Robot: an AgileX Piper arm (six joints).
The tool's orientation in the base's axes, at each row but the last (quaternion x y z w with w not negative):
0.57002 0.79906 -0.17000 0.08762
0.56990 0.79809 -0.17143 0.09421
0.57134 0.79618 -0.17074 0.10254
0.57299 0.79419 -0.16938 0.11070
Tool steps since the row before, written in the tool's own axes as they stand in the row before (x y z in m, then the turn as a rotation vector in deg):
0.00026 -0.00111 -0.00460 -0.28 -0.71 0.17
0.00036 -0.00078 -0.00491 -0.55 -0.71 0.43
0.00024 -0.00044 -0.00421 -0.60 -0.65 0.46
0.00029 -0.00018 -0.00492 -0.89 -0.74 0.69
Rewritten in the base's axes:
-0.00088 0.00161 0.00437 -0.58 -0.52 0.06
-0.00063 0.00196 0.00454 -0.51 -0.85 -0.09
-0.00036 0.00172 0.00386 -0.43 -0.89 -0.11
-0.00017 0.00215 0.00444 -0.43 -1.26 -0.20

